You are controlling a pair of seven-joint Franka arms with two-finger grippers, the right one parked.
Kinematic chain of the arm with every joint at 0, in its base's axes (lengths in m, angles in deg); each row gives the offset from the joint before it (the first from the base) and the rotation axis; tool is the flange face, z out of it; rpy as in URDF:
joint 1: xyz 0 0 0.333 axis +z
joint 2: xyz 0 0 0 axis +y
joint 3: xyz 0 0 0.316 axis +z
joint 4: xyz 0.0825 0 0 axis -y
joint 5: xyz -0.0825 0 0.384 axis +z
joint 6: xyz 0 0 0 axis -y
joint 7: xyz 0.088 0 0 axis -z
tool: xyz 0 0 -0.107 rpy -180 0 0
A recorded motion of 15 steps. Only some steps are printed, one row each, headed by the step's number.
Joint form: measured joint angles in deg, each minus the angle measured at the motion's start. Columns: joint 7, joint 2, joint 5, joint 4, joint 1, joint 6, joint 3.
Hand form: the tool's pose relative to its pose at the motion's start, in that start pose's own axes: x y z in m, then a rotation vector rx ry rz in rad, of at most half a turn. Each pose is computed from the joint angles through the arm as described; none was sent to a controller.
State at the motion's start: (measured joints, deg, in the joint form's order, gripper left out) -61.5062 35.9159 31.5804 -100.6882 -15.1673 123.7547 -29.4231
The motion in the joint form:
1: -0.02 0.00 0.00 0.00 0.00 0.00 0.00
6: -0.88 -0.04 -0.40 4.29 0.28 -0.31 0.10
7: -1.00 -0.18 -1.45 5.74 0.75 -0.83 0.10
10: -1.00 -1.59 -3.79 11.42 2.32 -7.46 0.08
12: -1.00 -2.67 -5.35 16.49 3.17 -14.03 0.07
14: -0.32 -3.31 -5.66 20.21 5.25 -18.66 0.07
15: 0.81 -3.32 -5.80 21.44 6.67 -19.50 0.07
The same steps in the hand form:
1: 0.0000 0.0000 0.0000 0.0000 0.0000 -0.0003
6: 0.0267 -0.0009 -0.0290 -0.0430 0.0415 -0.0580
7: 0.0373 -0.0053 -0.0392 -0.0588 0.0411 -0.0891
10: 0.0709 -0.0315 -0.0824 -0.0472 0.0336 -0.1813
12: 0.0913 -0.0536 -0.1203 -0.0283 0.0205 -0.2463
14: 0.1140 -0.0862 -0.1442 -0.0091 0.0148 -0.3010
15: 0.1264 -0.1037 -0.1495 -0.0108 0.0141 -0.3154

